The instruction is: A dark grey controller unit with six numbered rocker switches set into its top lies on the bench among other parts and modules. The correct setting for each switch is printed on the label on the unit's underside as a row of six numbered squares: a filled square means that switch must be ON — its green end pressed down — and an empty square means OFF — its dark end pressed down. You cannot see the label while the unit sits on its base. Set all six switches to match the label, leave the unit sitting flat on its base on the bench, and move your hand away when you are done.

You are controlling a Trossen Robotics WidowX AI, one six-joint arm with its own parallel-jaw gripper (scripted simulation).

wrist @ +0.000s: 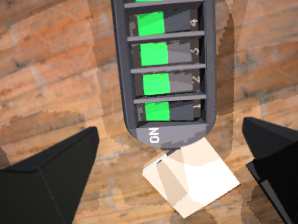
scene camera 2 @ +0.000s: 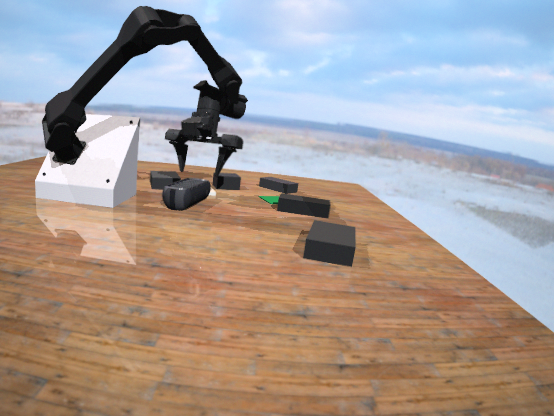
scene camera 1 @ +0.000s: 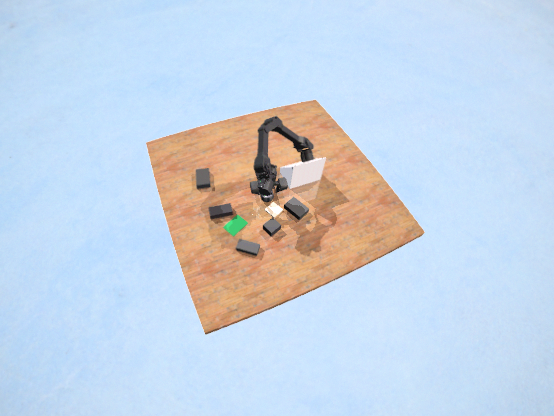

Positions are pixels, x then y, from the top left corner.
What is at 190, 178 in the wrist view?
A white tile.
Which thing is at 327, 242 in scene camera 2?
A dark block.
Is the gripper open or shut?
Open.
